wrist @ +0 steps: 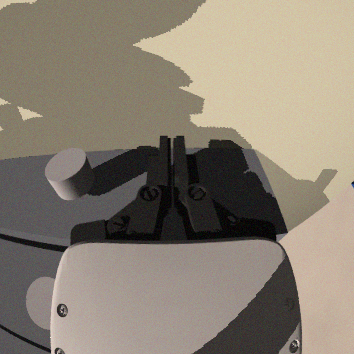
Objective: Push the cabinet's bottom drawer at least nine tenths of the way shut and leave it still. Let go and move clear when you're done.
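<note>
The bottom drawer's grey front [30, 200] spans the left and middle of the wrist view, with a pale round knob [69, 172] standing out from it. A thin lighter edge and a dark curved gap separate it from the grey front [15, 280] beside it, which has another pale knob [41, 302] partly hidden by the gripper body. My gripper [171, 151] is shut and empty. Its fingertips are to the right of the first knob, over the drawer front near its far edge; whether they touch it cannot be told. Much of the drawer front is hidden or in shadow.
A cream surface [280, 65] lies beyond the drawer front, with large arm shadows across it. A pinkish surface [327, 260] is at the lower right. A small blue thing [352, 184] shows at the right edge.
</note>
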